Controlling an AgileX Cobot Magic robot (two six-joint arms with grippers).
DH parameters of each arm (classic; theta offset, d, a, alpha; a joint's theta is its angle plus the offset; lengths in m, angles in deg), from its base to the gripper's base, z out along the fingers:
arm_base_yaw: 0 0.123 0 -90
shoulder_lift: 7.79 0 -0.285 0
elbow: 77.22 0 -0.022 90
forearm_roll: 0 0.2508 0 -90
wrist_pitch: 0 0 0.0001 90
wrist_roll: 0 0.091 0 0
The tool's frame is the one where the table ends.
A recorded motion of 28 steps. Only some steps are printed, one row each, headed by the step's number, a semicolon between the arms.
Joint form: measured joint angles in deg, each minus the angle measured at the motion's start. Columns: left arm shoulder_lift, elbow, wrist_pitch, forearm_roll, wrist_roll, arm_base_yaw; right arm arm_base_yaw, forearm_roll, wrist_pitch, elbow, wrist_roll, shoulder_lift.
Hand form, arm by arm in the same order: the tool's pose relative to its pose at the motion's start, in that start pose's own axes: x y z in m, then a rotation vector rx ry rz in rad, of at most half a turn. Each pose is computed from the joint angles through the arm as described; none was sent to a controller.
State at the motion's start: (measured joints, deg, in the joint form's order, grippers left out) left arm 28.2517 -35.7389 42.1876 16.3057 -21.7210 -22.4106; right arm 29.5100 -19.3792 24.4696 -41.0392 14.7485 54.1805
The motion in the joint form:
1: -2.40 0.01 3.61 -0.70 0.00 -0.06; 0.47 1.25 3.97 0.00 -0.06 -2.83
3: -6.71 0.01 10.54 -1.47 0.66 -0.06; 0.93 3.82 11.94 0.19 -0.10 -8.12
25: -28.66 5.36 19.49 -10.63 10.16 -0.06; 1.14 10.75 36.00 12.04 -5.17 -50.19
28: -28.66 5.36 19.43 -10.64 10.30 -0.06; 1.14 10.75 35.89 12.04 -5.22 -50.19
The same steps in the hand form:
1: 0.0063 0.0031 -0.0089 -0.0073 0.0214 -0.0163; 0.0033 -0.0011 -0.0130 0.0031 0.0197 0.0213
3: 0.0191 0.0093 -0.0245 -0.0273 0.0656 -0.0284; 0.0134 -0.0038 -0.0367 0.0078 0.0718 0.0678
25: 0.0796 0.0171 -0.0685 0.1097 -0.0307 0.0048; 0.1279 -0.0123 -0.1426 -0.0245 -0.0216 0.1376
28: 0.0795 0.0171 -0.0685 0.1101 -0.0318 0.0071; 0.1277 -0.0123 -0.1426 -0.0247 -0.0235 0.1368

